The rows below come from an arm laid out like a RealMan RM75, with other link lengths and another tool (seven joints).
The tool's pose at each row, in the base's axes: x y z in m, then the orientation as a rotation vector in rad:
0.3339, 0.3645, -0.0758, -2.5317, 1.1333, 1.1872
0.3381, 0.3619, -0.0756, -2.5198, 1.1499, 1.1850
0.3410, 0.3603, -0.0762, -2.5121, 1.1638, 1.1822
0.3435, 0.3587, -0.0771, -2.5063, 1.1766, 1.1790
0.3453, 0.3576, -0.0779, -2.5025, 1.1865, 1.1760
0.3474, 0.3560, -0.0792, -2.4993, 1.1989, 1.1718
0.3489, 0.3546, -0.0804, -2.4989, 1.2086, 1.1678
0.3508, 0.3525, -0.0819, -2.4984, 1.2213, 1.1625
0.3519, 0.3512, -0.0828, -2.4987, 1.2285, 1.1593
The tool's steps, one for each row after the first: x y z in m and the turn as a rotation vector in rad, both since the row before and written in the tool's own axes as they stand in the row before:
0.0031, -0.0010, -0.0037, 0.0090, -0.0028, 0.0104
0.0025, -0.0010, -0.0020, 0.0064, -0.0007, 0.0087
0.0026, -0.0008, -0.0015, 0.0053, 0.0004, 0.0080
0.0019, -0.0007, -0.0010, 0.0039, 0.0009, 0.0061
0.0027, -0.0006, -0.0010, 0.0040, 0.0023, 0.0077
0.0023, -0.0004, -0.0006, 0.0020, 0.0033, 0.0060
0.0030, -0.0003, -0.0010, 0.0026, 0.0043, 0.0079
0.0018, -0.0001, -0.0006, 0.0011, 0.0029, 0.0044

